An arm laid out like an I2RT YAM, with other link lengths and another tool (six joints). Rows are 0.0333 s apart.
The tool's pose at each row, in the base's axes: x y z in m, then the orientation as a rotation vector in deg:
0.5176, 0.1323, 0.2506, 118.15, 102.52, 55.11
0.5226, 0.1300, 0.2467, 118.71, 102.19, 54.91
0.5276, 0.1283, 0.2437, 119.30, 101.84, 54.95
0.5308, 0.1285, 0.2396, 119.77, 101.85, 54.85
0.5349, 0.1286, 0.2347, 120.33, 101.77, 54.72
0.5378, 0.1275, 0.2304, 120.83, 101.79, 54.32
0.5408, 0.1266, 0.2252, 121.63, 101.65, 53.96
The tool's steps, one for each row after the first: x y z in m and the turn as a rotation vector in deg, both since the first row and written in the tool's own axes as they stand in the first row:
-0.0033, 0.0022, 0.0055, 0.14, -0.18, 0.42
-0.0057, 0.0047, 0.0104, 0.24, -0.20, 0.91
-0.0067, 0.0048, 0.0155, 0.53, -0.17, 1.18
-0.0080, 0.0052, 0.0218, 0.81, -0.19, 1.54
-0.0103, 0.0052, 0.0266, 1.18, -0.36, 1.78
-0.0127, 0.0048, 0.0321, 1.62, -0.50, 2.26

